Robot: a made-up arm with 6 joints.
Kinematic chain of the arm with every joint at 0, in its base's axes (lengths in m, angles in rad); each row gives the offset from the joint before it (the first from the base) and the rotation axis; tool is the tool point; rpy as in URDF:
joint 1: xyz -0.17 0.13 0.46 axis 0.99 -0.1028 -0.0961
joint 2: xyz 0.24 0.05 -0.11 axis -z
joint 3: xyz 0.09 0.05 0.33 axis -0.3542 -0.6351 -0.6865
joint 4: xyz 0.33 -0.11 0 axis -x
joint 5: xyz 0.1 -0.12 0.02 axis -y
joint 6: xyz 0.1 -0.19 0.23 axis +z
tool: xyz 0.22 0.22 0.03 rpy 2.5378 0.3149 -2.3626
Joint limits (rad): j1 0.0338..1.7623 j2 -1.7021..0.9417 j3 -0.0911..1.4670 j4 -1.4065..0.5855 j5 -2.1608..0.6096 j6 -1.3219..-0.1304
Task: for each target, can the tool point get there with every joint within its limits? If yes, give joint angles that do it. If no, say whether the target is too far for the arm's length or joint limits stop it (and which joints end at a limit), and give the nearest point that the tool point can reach.
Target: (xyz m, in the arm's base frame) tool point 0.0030 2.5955 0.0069
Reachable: no: too far | nearest point 0.1255 1.1930 0.3158 | short by 1.441 m
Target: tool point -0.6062 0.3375 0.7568
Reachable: no: joint limits stop it (at a limit: joint 1, joint 2, joint 3, joint 4, joint 5) | nearest point -0.6451 0.1496 0.9573 | short by 0.278 m
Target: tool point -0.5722 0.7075 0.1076
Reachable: no: joint limits stop it (at a limit: joint 1, joint 2, joint 3, joint 4) | nearest point -0.3562 0.7057 0.2028 | short by 0.236 m
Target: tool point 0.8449 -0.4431 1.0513
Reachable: yes | joints 0.4334 -0.0473 0.2094 0.2893 0.0576 -0.7254
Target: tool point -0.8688 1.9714 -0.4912
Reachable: no: too far | nearest point -0.1709 1.0473 0.1749 | short by 1.336 m
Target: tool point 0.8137 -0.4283 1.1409
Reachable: yes | joints 1.0088 -0.8361 0.4240 0.0838 -0.2109 -0.5265
